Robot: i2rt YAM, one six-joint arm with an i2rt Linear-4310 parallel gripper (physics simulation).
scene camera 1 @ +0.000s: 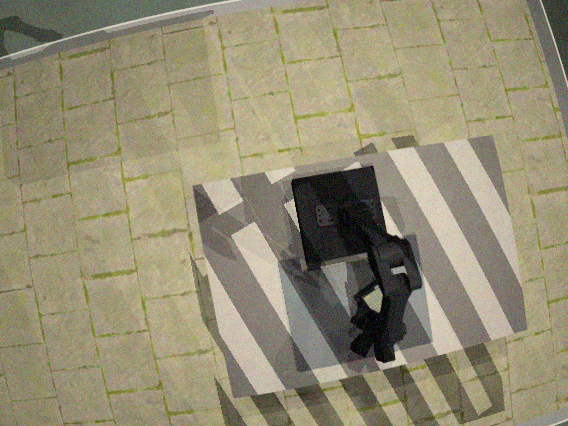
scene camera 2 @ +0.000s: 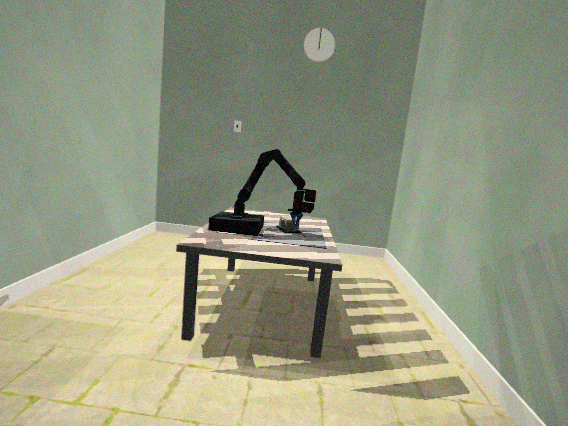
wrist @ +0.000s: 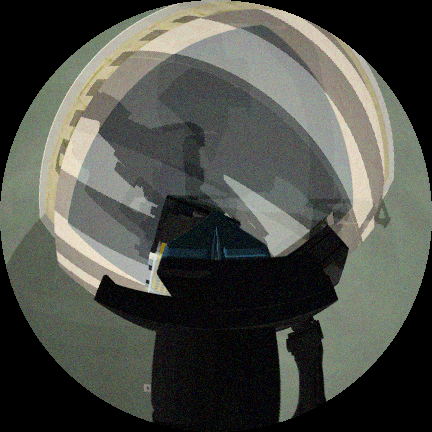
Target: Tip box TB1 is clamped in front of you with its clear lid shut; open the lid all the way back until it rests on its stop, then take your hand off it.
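Frame: origin at the arm's base, x ahead, y left, z up, level; centimetres.
Seen in the pictures: gripper, between the fingertips: (scene camera 1: 359, 314) (scene camera 2: 295, 226) (wrist: 215, 215); arm's base, origin of its link: (scene camera 1: 345, 212) (scene camera 2: 238, 216).
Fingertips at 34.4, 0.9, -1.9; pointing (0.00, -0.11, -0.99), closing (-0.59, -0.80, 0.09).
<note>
Pixels of each thing's middle, then the offset from my fingertips to it, as dx, dy, dz. "spot": a spot on its surface instead. Level surfaces: height alone.
- tip box TB1, middle of its body: (wrist: 184, 267) (scene camera 1: 382, 296) (scene camera 2: 288, 223) -4.6, +8.8, -0.9
- dark frame, a spot on its surface: (wrist: 169, 212) spot: +1.9, +5.4, -3.9
- striped table, height of its surface: dz -5.0
- blue-grey mat, height of its surface: dz -4.8
The tip box TB1 (scene camera 1: 373, 299) (scene camera 2: 287, 223) (wrist: 157, 274) shows in part beside my gripper, with pale walls and a yellow tip rack. Its clear lid is too faint to make out, so I cannot tell its angle. A dark frame (wrist: 169, 212) stands at the box's end in the wrist view. My gripper (scene camera 2: 296, 225) (wrist: 215, 215) is shut, with its blue fingertips together, pointing down close beside or over the box, and nothing shows between them. I cannot tell whether the fingertips touch the lid. The gripper body hides much of the box.
The black arm base (scene camera 1: 330, 187) (scene camera 2: 235, 224) stands on the striped table (scene camera 1: 467, 225) (scene camera 2: 225, 248). A blue-grey mat (scene camera 1: 307, 345) (wrist: 280, 87) lies under the box area. The arm (scene camera 1: 395, 305) (scene camera 2: 259, 172) reaches over the mat. Striped shadows cross the table.
</note>
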